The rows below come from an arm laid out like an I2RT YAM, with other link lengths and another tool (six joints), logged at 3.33 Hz.
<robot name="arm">
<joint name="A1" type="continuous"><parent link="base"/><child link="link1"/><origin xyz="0 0 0.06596" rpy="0 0 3.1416"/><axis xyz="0 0 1"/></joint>
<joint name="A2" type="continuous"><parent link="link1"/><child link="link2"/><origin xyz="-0.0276 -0.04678 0.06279" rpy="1.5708 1.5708 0"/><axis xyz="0 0 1"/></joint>
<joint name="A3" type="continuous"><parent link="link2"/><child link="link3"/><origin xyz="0 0.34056 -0.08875" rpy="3.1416 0 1.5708"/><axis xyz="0 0 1"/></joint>
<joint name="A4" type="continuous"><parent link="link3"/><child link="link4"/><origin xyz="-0.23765 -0.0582 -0.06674" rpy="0 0 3.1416"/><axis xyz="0 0 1"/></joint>
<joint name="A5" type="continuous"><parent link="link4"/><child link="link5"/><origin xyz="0.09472 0.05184 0.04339" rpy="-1.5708 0 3.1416"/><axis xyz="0 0 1"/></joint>
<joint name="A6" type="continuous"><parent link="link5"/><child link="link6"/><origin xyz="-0.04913 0 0.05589" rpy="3.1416 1.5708 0"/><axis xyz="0 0 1"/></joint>
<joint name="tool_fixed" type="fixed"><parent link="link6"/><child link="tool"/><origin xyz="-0.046 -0.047 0.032" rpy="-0.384 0 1.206"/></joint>
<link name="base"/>
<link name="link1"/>
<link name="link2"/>
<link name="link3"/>
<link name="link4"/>
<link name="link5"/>
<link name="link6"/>
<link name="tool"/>
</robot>
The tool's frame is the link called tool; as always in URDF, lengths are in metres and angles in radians. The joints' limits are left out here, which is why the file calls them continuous.
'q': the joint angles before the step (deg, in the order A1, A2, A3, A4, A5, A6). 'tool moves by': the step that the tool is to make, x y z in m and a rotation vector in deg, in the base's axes. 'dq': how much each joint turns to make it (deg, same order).
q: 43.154, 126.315, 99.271, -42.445, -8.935, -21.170
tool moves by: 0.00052, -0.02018, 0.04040, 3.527, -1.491, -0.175
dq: -2.116, -5.505, -0.494, -1.751, -2.230, -1.206
